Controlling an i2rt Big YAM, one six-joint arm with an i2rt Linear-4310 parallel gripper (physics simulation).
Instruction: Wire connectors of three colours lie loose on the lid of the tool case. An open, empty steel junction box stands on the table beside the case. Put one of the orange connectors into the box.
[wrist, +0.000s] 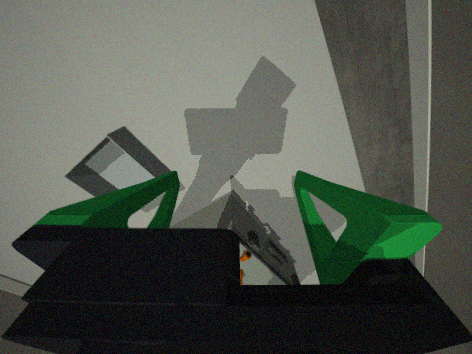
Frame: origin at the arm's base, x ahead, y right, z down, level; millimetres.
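Seen in the pictures: gripper, fingertip midpoint: (236, 177).
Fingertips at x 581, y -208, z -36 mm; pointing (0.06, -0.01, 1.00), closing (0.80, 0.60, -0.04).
Offsets run from my fingertips to a thing's top centre. Level surfaces: height alone.
My gripper (236, 177) is open, with its green fingers wide apart and no connector between them. The tool case @[dx -180, dy +226, dz +30 mm] (242, 220) lies low in the middle of the wrist view, one corner pointing up between the fingers. Through a gap in the dark gripper body, an orange connector @[dx -86, dy +138, dz +22 mm] (245, 256) shows on the pale lid, and a sliver of another orange piece @[dx -121, dy +171, dz +12 mm] (241, 277) shows below it. The rest of the lid is hidden. The steel junction box @[dx -170, dy -52, dz +86 mm] (140, 154) stands left of the case, beyond the left finger, which covers its lower part; a pale inner floor shows inside.
The pale table top @[dz +124 mm] (100, 60) spreads around the box and case. Shadows of the arm and gripper fall across it above the case. The table's edge runs down the right side, with a grey wood-like surface (370, 75) beyond it.
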